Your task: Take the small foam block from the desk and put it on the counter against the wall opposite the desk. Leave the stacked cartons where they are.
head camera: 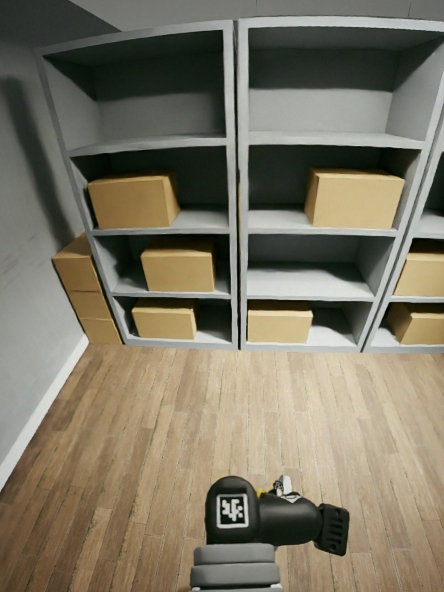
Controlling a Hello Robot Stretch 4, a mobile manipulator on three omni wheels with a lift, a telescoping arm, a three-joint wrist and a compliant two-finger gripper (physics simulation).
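Frame: origin at the robot's base, x left, y up, z ahead, level; millimetres.
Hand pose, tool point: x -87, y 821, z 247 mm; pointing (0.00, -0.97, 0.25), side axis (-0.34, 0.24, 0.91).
Observation:
After its pixels a point has its place.
My gripper [266, 495] is at the lower middle of the head camera view, in front of the shelves and well short of them. It is largely hidden behind the black wrist, with a pale finger part showing above it. A small bit of the yellow foam block [260, 494] shows beside the wrist, and the gripper is shut on it. Most of the block is hidden. The stacked cartons [85, 290] @[x 987, y 518, z 1608 mm] stand upright on the floor at the left, between the wall and the left shelf unit. The desk and the counter do not show.
A left shelf unit [233, 190] @[x -71, y 1169, z 1493 mm] and a middle shelf unit [243, 190] @[x -122, y 1168, z 1488 mm] stand side by side across the far side, with part of another shelf unit at the right edge. Brown boxes sit on several shelves. A grey wall [30, 210] @[x 1177, y 1111, z 1647 mm] with a white baseboard runs along the left.

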